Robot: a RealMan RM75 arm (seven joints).
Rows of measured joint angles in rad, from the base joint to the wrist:
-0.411 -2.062 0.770 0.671 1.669 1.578 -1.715
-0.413 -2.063 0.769 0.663 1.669 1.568 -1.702
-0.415 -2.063 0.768 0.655 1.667 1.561 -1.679
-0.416 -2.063 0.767 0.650 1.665 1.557 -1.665
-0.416 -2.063 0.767 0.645 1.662 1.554 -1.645
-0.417 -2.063 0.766 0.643 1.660 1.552 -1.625
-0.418 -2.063 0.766 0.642 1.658 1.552 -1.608
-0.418 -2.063 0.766 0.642 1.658 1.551 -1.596
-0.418 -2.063 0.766 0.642 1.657 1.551 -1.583
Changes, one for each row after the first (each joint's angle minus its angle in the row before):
-0.002 -0.001 -0.001 -0.008 0.000 -0.010 0.013
-0.002 0.000 -0.001 -0.008 -0.002 -0.007 0.023
-0.001 0.000 -0.001 -0.005 -0.002 -0.004 0.014
0.000 0.000 0.000 -0.005 -0.003 -0.003 0.020
-0.001 0.000 -0.001 -0.002 -0.002 -0.002 0.020
-0.001 0.000 0.000 -0.001 -0.002 0.000 0.017
0.000 0.000 0.000 0.000 0.000 -0.001 0.012
0.000 0.000 0.000 0.000 -0.001 0.000 0.013

